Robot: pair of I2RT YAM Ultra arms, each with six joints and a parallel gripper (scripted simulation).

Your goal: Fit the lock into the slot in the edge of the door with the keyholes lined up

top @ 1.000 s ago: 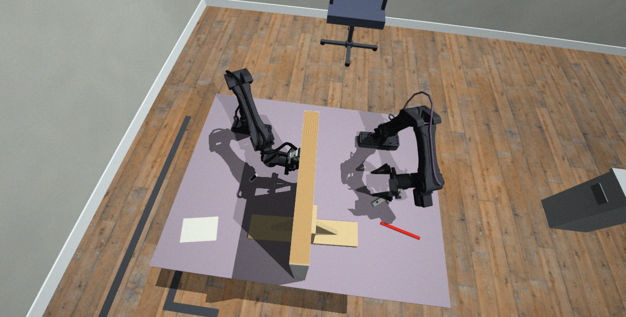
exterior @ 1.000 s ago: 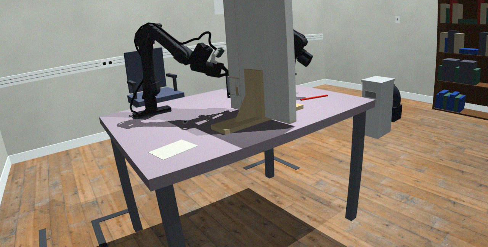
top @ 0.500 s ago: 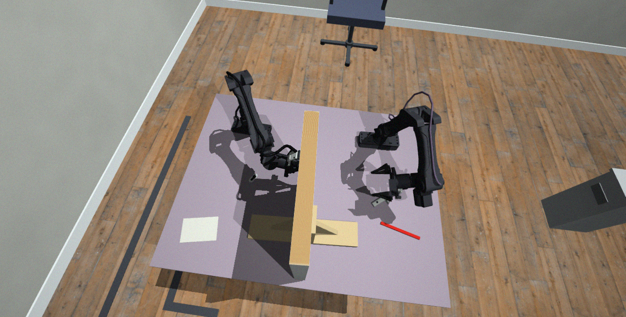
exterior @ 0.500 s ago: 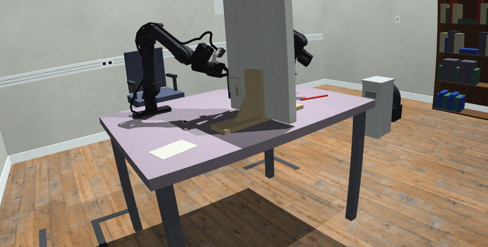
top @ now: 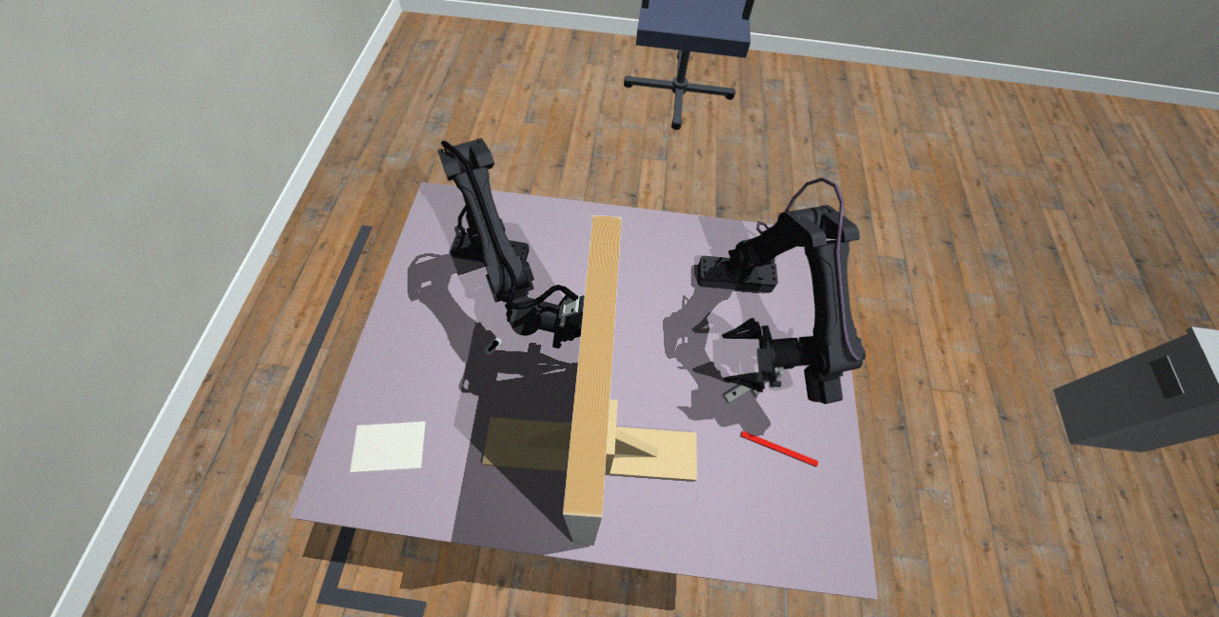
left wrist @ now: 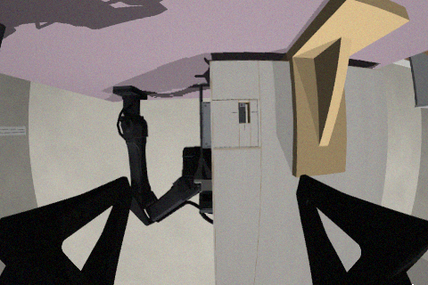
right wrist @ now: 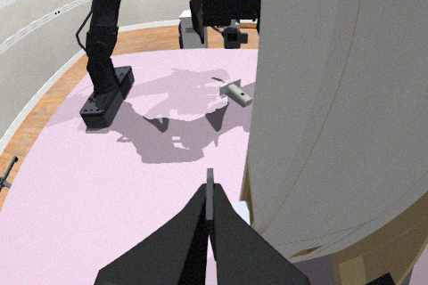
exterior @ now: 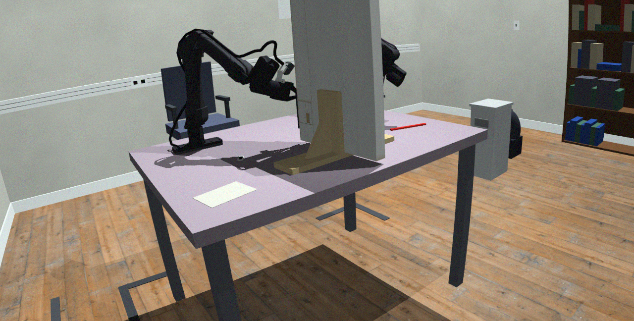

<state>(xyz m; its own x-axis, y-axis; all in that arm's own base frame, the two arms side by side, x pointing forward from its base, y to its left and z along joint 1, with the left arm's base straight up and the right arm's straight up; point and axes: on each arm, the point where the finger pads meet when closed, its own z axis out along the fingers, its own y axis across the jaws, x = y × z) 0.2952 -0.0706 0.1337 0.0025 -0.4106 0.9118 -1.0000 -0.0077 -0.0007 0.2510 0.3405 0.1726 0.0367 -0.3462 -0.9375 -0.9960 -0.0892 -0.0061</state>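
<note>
My right gripper is now 4 cm short of the lock and 5 cm above it. Also, from my right hand: red rod (16 cm ahead, 42 cm to the left, 18 cm below); cylinder piece (4 cm ahead, 34 cm to the left, 17 cm below); keyhole plate (1 cm behind, 26 cm to the right, 18 cm below).
</note>
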